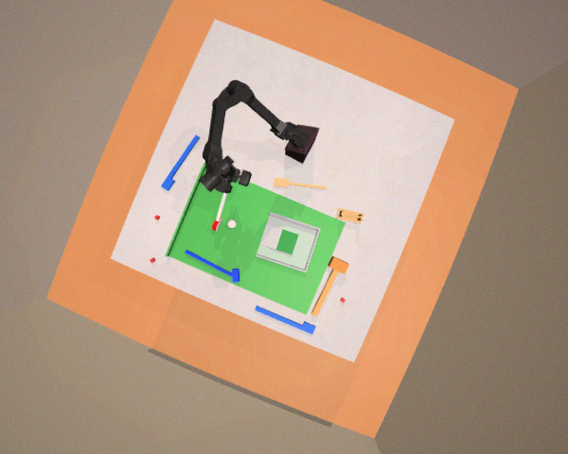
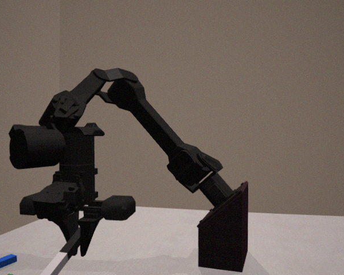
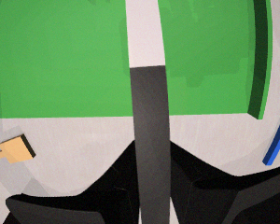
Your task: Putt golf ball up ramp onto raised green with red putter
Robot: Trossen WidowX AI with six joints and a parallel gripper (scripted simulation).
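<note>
Now: gripper tip 120 mm short of the red putter, 10 mm to the right of it and 10 mm above it. Round my gripper tip: green mat 220 mm ahead, 200 mm to the left, 90 mm below; then white golf ball 200 mm ahead, 70 mm to the left, 60 mm below; then orange stand 60 mm behind, 570 mm to the left, 60 mm below.
</note>
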